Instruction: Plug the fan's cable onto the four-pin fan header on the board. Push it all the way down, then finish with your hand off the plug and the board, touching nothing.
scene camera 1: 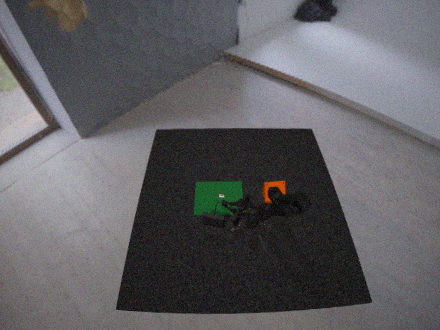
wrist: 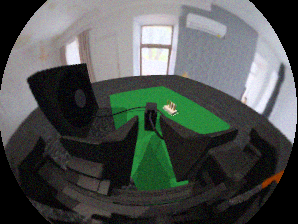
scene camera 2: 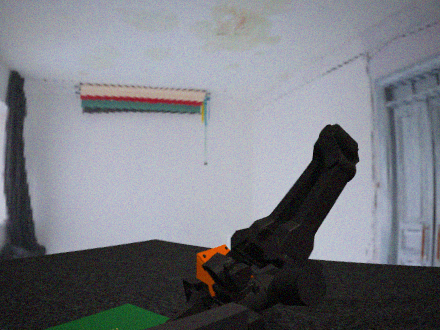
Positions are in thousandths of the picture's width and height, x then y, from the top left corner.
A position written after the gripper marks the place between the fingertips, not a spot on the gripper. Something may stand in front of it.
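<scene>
The wrist view shows the gripper (wrist: 502, 529) along with a green board (wrist: 512, 757) and a black fan (wrist: 220, 426).
</scene>
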